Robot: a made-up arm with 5 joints.
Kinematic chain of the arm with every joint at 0, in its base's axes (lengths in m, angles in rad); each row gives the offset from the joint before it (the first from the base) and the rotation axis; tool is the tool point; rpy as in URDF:
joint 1: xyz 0 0 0.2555 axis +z
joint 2: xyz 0 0 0 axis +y
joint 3: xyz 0.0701 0 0.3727 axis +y
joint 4: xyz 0.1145 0 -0.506 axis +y
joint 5: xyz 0.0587 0 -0.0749 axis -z
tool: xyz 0 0 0 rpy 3.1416 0 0
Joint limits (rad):
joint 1: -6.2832..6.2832
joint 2: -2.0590..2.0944
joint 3: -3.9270..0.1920
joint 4: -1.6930..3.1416
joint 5: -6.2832..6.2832
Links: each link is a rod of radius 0.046 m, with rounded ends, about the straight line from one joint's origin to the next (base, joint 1, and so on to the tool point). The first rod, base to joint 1, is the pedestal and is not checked.
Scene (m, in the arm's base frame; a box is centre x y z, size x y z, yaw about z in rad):
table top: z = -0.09
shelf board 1: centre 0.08 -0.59 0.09 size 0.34 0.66 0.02 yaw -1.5
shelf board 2: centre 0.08 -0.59 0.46 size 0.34 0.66 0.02 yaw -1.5
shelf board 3: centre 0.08 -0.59 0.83 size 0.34 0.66 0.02 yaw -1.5
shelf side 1: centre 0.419 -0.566 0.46 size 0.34 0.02 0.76 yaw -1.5
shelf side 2: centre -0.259 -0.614 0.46 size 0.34 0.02 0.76 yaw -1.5
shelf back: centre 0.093 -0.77 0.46 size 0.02 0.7 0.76 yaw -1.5
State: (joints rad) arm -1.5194 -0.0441 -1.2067 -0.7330 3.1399
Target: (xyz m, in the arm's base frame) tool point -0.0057 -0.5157 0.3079
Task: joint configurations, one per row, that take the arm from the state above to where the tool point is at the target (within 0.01 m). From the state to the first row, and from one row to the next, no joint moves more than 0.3 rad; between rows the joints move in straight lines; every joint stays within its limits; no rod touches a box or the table.
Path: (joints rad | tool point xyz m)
1: -1.5275 -0.3269 -0.9726 -0.8438 3.1399 | 0.0215 -0.4956 0.6956
2: -1.5356 -0.6097 -0.7384 -0.9546 3.1399 | 0.0133 -0.3791 0.6948
3: -1.5437 -0.8925 -0.5043 -1.0654 3.1399 | 0.0074 -0.2733 0.6643
4: -1.5913 -0.7180 -0.2617 -1.0736 3.1399 | -0.0068 -0.3306 0.4822
5: -1.6390 -0.5436 -0.0191 -1.0818 3.1399 | -0.0207 -0.3037 0.3079
6: -1.6104 -0.2850 -0.2820 -0.9348 3.1399 | -0.0162 -0.4093 0.3210
7: -1.5818 -0.0265 -0.5449 -0.7879 3.1399 | -0.0057 -0.5157 0.3079

